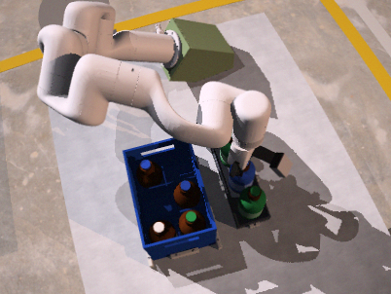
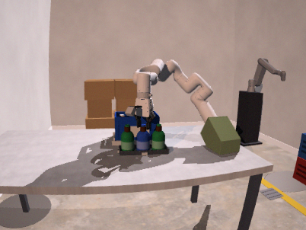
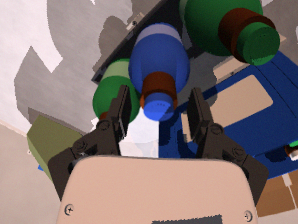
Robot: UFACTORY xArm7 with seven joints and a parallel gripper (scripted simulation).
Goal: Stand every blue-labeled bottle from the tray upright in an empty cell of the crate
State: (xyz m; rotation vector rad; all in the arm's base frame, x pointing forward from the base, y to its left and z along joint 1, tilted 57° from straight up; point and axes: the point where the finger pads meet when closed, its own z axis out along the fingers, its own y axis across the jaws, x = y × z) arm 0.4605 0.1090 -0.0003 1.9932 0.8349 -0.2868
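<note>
Right now the blue-labeled bottle is 70 mm below my hand. The rest, counted from my hand: black tray: 140 mm below; then blue crate: 10 mm ahead, 210 mm to the right, 70 mm below.
</note>
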